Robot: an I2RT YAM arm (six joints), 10 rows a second.
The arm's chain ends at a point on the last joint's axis. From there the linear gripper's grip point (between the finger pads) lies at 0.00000 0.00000 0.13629 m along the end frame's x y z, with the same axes.
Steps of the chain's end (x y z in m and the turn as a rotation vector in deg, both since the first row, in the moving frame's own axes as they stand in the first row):
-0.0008 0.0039 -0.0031 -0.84 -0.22 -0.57
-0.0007 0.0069 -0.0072 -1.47 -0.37 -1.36
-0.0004 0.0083 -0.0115 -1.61 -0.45 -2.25
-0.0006 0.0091 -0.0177 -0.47 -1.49 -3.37
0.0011 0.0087 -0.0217 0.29 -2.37 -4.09
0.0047 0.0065 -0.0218 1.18 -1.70 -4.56
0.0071 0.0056 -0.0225 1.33 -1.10 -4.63
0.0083 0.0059 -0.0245 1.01 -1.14 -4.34
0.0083 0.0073 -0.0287 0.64 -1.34 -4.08
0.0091 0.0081 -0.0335 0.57 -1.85 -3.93
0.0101 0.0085 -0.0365 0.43 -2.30 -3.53
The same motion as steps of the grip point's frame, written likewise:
-0.0013 0.0059 -0.0031 -0.84 -0.22 -0.57
-0.0015 0.0104 -0.0072 -1.47 -0.37 -1.36
-0.0014 0.0121 -0.0116 -1.61 -0.45 -2.25
-0.0041 0.0103 -0.0178 -0.47 -1.49 -3.37
-0.0046 0.0082 -0.0218 0.29 -2.37 -4.09
0.0005 0.0039 -0.0219 1.18 -1.70 -4.56
0.0044 0.0025 -0.0226 1.33 -1.10 -4.63
0.0055 0.0036 -0.0245 1.01 -1.14 -4.34
0.0051 0.0059 -0.0287 0.64 -1.34 -4.08
0.0047 0.0069 -0.0336 0.57 -1.85 -3.93
0.0046 0.0076 -0.0366 0.43 -2.30 -3.53

